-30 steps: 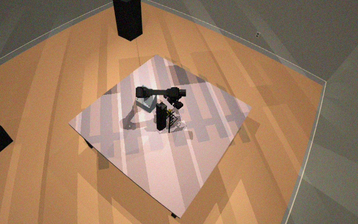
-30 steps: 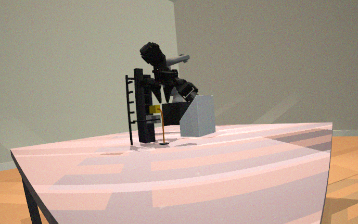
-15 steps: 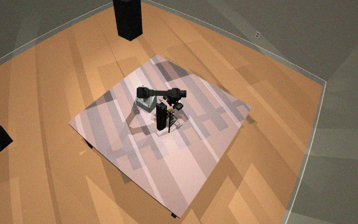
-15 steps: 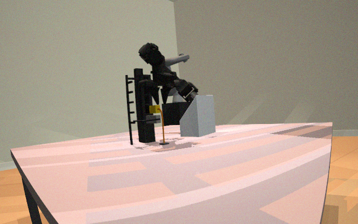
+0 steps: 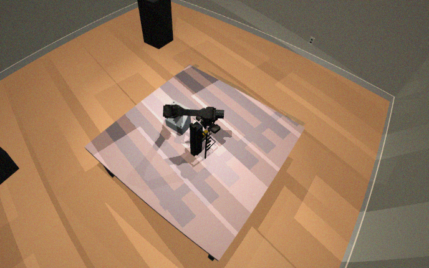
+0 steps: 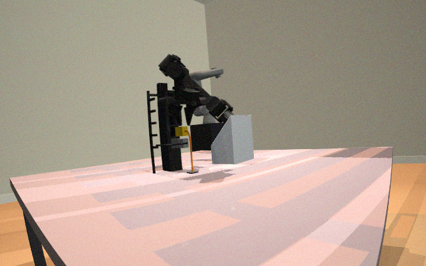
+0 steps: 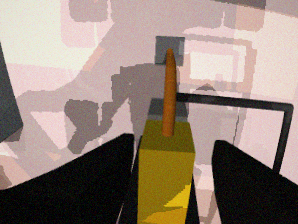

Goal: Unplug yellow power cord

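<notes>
Now: the yellow plug 40 mm to the right of my gripper tip and 10 mm below it. Also, from my gripper tip: dark foot: 170 mm below, 20 mm to the left; black ladder-like rack: 120 mm to the right, 70 mm ahead, 10 mm below.
</notes>
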